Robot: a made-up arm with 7 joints.
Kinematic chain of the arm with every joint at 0, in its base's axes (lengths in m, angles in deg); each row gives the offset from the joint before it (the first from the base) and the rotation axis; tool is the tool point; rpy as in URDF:
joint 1: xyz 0 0 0.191 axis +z
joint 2: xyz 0 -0.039 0.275 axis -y
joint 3: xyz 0 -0.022 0.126 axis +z
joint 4: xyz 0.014 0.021 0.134 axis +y
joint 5: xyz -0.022 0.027 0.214 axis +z
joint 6: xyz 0 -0.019 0.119 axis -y
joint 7: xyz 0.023 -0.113 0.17 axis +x
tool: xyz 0 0 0 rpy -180 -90 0
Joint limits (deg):
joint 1: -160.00..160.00
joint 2: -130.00..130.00
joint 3: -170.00..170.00
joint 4: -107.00..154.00
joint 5: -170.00..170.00
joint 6: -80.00..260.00
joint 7: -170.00..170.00
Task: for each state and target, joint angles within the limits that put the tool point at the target. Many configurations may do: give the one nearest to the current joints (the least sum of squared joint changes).
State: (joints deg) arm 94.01 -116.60 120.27 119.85 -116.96 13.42 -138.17
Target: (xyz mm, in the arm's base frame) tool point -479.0 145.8 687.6
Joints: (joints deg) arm 112.50 -109.41 113.34 109.00 -115.00 10.57 -138.17
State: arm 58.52 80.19 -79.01 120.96 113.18 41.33 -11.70
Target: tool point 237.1 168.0 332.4
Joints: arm 92.62 68.18 -102.71 143.46 101.30 43.15 -11.70
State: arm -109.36 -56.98 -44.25 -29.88 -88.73 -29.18 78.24
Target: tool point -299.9 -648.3 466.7
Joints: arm -122.19 -105.90 -52.29 -13.08 -88.95 -30.60 78.24
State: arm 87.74 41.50 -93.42 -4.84 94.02 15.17 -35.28
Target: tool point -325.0 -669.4 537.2
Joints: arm 68.87 81.94 -87.87 -27.57 83.19 28.76 -35.28
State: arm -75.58 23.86 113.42 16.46 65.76 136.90 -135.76
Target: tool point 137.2 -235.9 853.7
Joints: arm -79.38 -20.93 101.08 21.63 63.16 137.56 -135.76
